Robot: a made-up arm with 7 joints.
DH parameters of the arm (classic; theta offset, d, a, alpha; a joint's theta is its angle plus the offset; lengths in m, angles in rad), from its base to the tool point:
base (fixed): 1.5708 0 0.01 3.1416
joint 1: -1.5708 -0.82 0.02 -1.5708
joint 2: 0 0.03 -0.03 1.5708
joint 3: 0 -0.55 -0.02 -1.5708
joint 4: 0 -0.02 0.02 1.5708
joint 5: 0 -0.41 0.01 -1.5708
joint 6: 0 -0.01 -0.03 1.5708
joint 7: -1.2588 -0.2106 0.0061 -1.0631
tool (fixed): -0.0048 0.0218 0 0
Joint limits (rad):
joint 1: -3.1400..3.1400
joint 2: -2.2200..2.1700
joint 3: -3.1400..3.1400
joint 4: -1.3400..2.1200
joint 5: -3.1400..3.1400
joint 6: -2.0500..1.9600
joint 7: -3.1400..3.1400
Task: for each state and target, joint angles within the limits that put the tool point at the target. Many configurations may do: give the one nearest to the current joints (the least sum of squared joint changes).
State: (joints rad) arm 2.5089 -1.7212 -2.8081 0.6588 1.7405 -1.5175 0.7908
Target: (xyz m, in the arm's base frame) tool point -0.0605 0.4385 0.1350
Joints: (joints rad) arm 1.7842 -2.1234 -3.1400 1.1229 1.8618 -1.6432 0.7923
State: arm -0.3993 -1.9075 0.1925 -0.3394 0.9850 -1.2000 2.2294
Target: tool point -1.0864 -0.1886 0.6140
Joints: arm -0.3418 -1.6938 0.2363 -0.1074 1.0328 -1.0205 2.2424
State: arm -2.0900 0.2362 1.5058 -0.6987 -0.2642 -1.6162 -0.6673
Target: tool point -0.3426 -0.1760 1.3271
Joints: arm -2.0653 0.2895 1.3871 -1.1727 -0.2358 -1.9540 -0.6459
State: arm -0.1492 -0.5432 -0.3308 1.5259 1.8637 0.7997 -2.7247
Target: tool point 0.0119 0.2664 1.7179
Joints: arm -0.1917 -0.5668 -0.6724 1.4312 1.9335 0.6424 -2.7111
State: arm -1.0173 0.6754 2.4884 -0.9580 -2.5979 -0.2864 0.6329
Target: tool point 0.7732 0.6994 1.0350
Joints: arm -0.4951 0.9839 2.7216 -0.8272 -2.6238 -0.2482 0.6266
